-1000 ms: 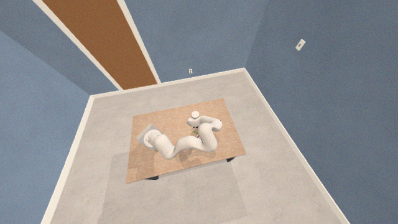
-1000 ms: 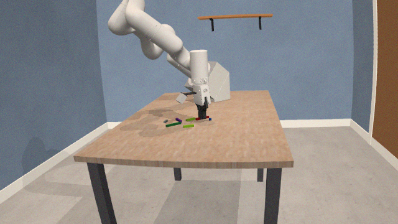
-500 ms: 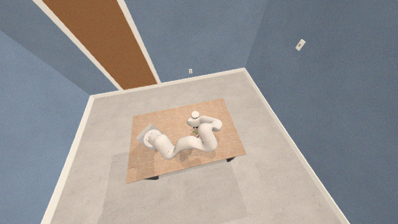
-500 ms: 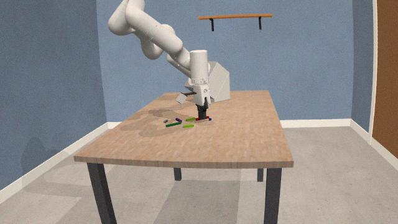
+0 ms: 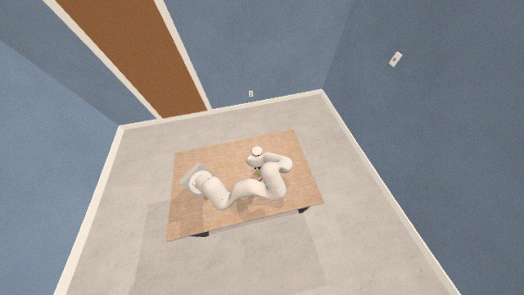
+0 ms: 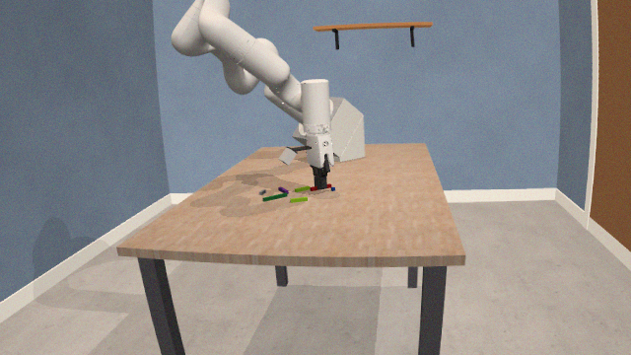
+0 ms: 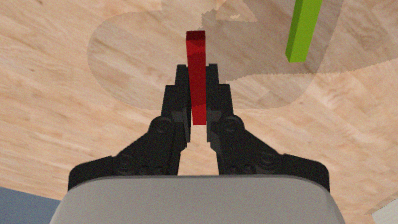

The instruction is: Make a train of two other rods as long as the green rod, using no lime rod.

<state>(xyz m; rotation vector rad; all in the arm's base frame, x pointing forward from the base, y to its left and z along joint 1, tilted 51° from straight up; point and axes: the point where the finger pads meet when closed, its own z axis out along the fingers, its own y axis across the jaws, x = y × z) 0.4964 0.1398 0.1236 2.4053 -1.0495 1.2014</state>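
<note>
Right now the blue rod is 2 cm behind my hand, 4 cm to the left of it and 3 cm below it. From my hand the other things lie so: purple rod: 3 cm behind, 12 cm to the right, 3 cm below; then red rod: 2 cm below; then green rod: 4 cm ahead, 14 cm to the right, 3 cm below.
</note>
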